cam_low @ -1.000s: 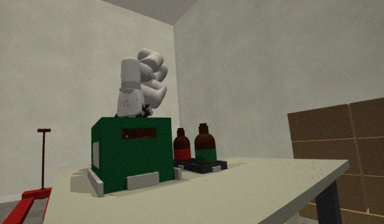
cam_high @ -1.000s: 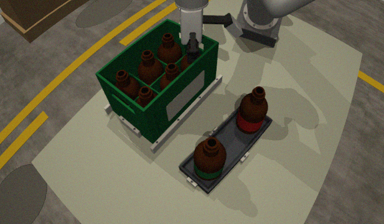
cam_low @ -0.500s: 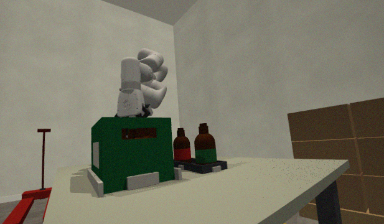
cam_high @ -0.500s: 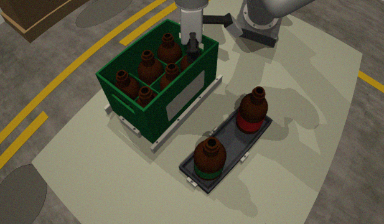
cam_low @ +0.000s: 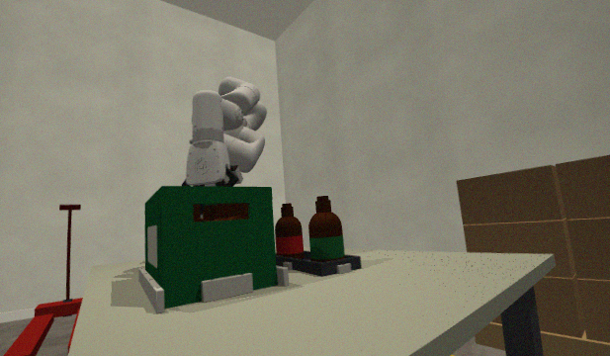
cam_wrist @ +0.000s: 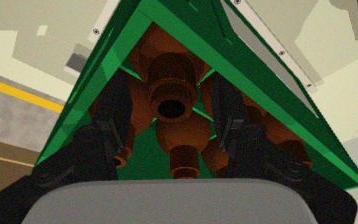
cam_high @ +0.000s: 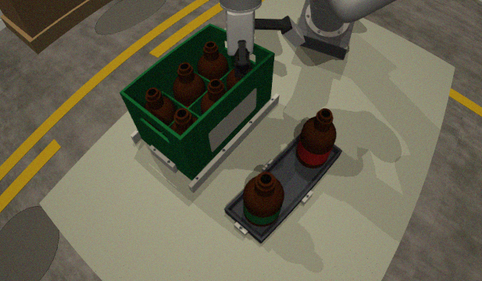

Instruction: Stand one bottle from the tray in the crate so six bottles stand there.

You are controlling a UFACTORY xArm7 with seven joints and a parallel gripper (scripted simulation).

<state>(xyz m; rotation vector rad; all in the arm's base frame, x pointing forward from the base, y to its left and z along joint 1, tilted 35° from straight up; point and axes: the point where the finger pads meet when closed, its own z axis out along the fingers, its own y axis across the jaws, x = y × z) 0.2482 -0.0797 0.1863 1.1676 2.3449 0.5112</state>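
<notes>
The green crate is 9 cm ahead of my hand, 4 cm to the right of it and 8 cm below it. Also, from my hand: dark tray 10 cm ahead, 20 cm to the left, 15 cm below.
</notes>
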